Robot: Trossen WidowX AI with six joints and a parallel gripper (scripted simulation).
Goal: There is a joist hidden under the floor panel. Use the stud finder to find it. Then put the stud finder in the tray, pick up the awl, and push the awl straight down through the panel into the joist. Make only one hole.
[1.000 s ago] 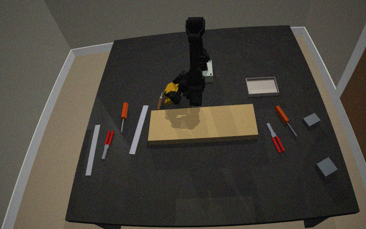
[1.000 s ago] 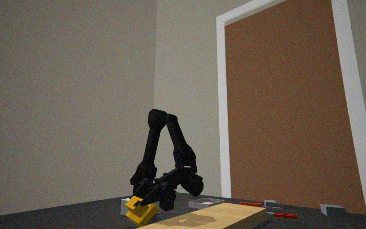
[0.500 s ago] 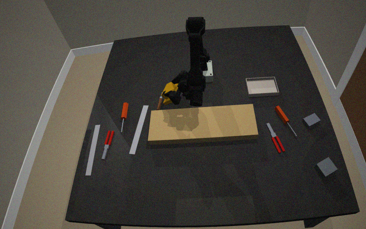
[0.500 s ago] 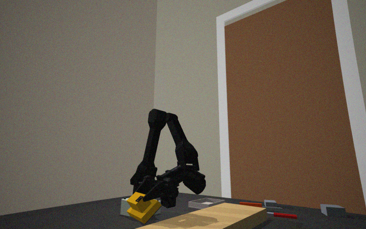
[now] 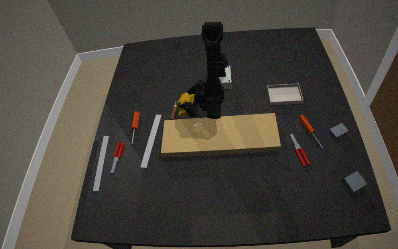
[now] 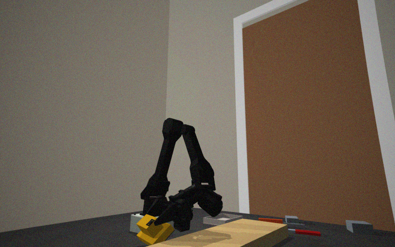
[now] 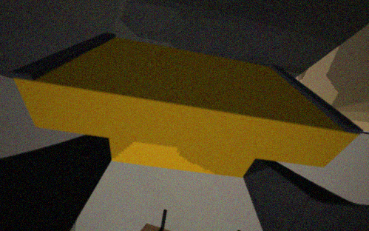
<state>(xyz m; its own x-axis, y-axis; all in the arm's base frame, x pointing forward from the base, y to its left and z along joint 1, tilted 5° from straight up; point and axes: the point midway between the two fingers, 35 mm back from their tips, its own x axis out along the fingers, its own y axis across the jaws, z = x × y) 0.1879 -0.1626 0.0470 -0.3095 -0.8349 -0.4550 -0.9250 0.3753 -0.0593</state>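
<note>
Now: the awl 7 cm below my gripper tip, 6 cm to the right of it and 1 cm behind it. From my gripper tip the other things lie so: white tray (51 cm to the left, 6 cm below, 2 cm behind); yellow stud finder (1 cm below, 1 cm ahead).
</note>
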